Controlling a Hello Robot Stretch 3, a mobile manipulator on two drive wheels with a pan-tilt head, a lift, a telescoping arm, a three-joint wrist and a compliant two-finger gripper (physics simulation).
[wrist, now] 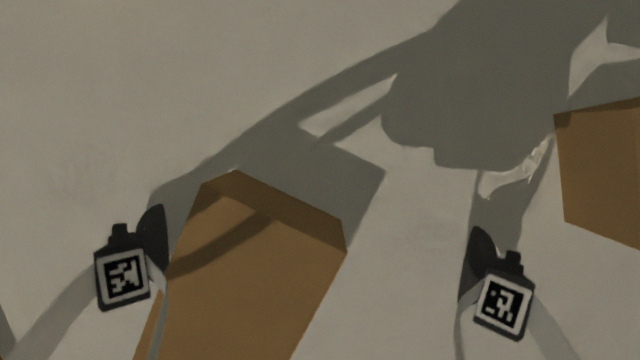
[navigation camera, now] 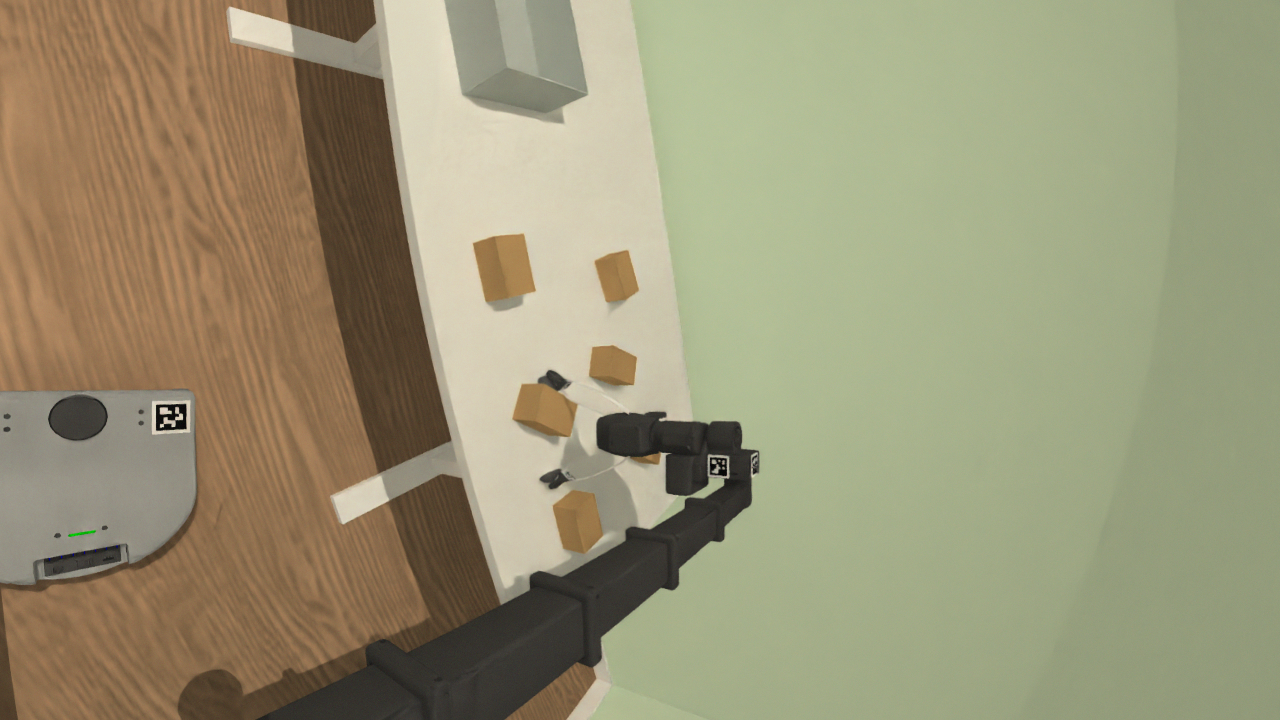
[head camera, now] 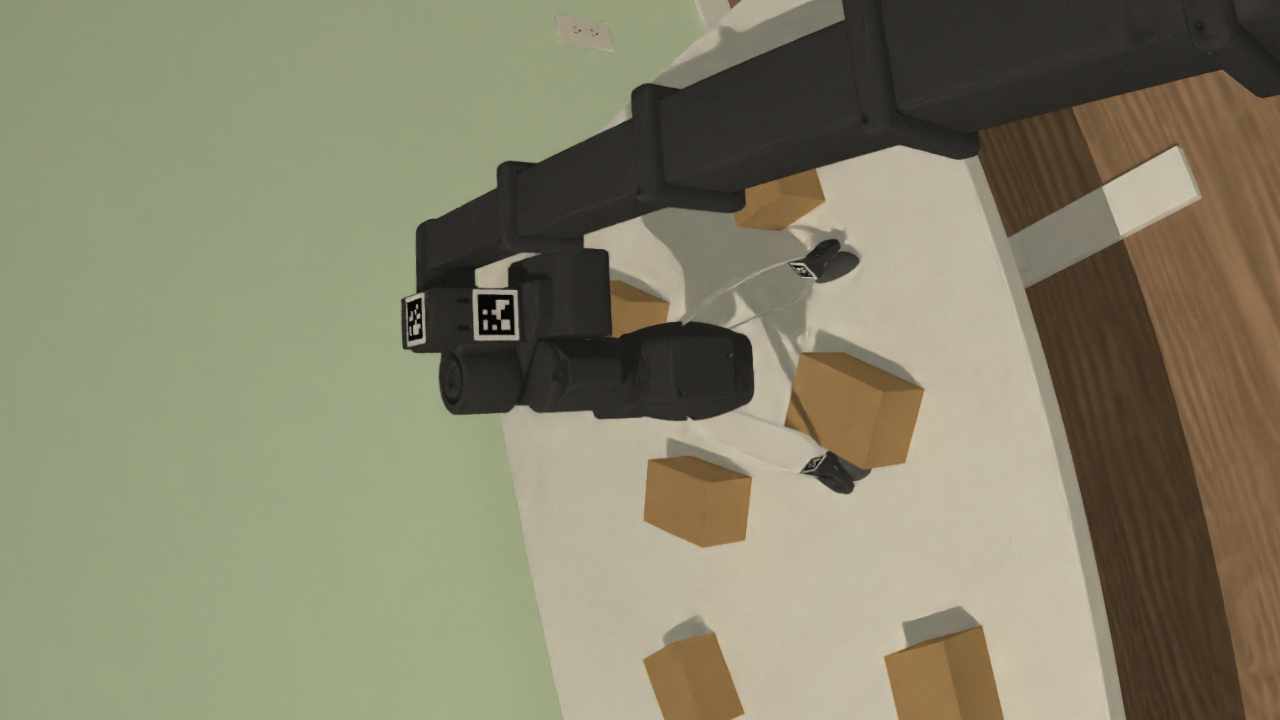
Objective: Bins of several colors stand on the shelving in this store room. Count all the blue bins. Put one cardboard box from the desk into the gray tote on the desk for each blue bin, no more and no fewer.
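Seen in the pictures: gripper, fingertip midpoint: (navigation camera: 541, 429) (head camera: 857, 365); robot's base, link origin: (navigation camera: 80, 415).
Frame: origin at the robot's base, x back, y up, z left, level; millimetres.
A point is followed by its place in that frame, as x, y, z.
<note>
My gripper (head camera: 838, 367) @[21, 720, -562] (navigation camera: 554, 429) @[21, 720, -562] (wrist: 315, 245) @[21, 720, -562] is open and empty, low over the white desk (head camera: 984, 537) @[-112, 720, -440] (navigation camera: 537, 179) @[-417, 720, -547]. A cardboard box (head camera: 841, 407) @[-11, 770, -536] (navigation camera: 544, 409) @[-17, 770, -516] (wrist: 240, 295) stands partly between the spread fingers, close beside the left finger of the wrist view and well apart from the right one. Another box (head camera: 778, 201) @[155, 765, -594] (navigation camera: 577, 521) @[181, 770, -591] (wrist: 600, 170) lies beyond the right finger. A box (head camera: 637, 308) @[93, 758, -806] (navigation camera: 648, 457) @[108, 771, -838] is partly hidden by the wrist. The gray tote (navigation camera: 528, 87) @[-521, 788, -449] stands at the top of the navigation view; its inside is not clearly visible. Blue bins and shelving do not show.
Three more boxes stand on the desk: one (head camera: 696, 501) @[-87, 771, -715] (navigation camera: 613, 365) @[-89, 770, -709] by the wall side, another (head camera: 693, 676) @[-259, 762, -741] (navigation camera: 617, 275) @[-271, 766, -734], and a larger one (head camera: 944, 676) @[-206, 770, -439] (navigation camera: 503, 268) @[-221, 770, -431] toward the front edge. My arm (head camera: 751, 125) @[96, 1068, -293] (navigation camera: 510, 635) @[83, 1061, -170] crosses the desk end. A green wall (head camera: 268, 447) @[-32, 1033, -1225] (navigation camera: 895, 268) @[-312, 1285, -1143] is behind.
</note>
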